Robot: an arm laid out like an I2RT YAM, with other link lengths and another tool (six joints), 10 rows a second.
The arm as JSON. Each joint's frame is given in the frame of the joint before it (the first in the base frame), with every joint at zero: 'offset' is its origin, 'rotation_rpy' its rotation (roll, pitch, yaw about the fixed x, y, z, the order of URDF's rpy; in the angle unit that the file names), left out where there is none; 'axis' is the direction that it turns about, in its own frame. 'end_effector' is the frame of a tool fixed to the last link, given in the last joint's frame.
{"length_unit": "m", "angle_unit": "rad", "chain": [
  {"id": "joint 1", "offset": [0.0, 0.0, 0.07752], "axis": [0.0, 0.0, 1.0]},
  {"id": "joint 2", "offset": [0.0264, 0.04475, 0.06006], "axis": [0.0, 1.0, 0.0]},
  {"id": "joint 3", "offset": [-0.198, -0.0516, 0.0], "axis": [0.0, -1.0, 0.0]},
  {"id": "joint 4", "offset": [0.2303, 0.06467, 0.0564], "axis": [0.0, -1.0, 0.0]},
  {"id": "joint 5", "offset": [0.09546, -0.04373, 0.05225], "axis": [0.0, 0.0, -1.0]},
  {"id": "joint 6", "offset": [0.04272, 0.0, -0.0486], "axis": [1.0, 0.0, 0.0]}
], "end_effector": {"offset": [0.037, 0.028, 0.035], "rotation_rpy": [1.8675, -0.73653, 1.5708]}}
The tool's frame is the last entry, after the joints.
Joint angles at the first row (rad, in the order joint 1, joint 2, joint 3, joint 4, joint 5, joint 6):
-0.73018, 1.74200, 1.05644, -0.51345, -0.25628, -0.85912
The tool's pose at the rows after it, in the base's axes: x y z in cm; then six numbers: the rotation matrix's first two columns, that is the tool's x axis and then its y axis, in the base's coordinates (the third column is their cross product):
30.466, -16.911, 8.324, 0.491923, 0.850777, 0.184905, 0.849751, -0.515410, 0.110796
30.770, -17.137, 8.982, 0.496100, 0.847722, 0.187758, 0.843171, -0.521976, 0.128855
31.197, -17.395, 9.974, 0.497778, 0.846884, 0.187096, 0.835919, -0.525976, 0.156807
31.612, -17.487, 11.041, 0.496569, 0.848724, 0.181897, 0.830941, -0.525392, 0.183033
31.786, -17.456, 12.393, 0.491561, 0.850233, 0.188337, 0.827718, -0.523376, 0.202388
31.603, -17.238, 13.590, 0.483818, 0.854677, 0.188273, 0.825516, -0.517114, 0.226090
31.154, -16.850, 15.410, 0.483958, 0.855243, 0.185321, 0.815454, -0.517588, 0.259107
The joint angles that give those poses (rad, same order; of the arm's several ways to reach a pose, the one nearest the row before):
-0.73017, 1.74603, 1.06611, -0.51549, -0.25006, -0.85598
-0.72960, 1.73740, 1.07892, -0.51679, -0.25262, -0.84458
-0.72697, 1.72294, 1.09693, -0.51859, -0.25314, -0.83317
-0.72023, 1.70494, 1.11531, -0.52575, -0.24891, -0.82416
-0.71791, 1.67896, 1.13714, -0.55380, -0.25766, -0.81857
-0.71784, 1.63630, 1.13407, -0.57001, -0.26387, -0.82028
-0.71791, 1.56292, 1.12366, -0.59716, -0.26418, -0.81268

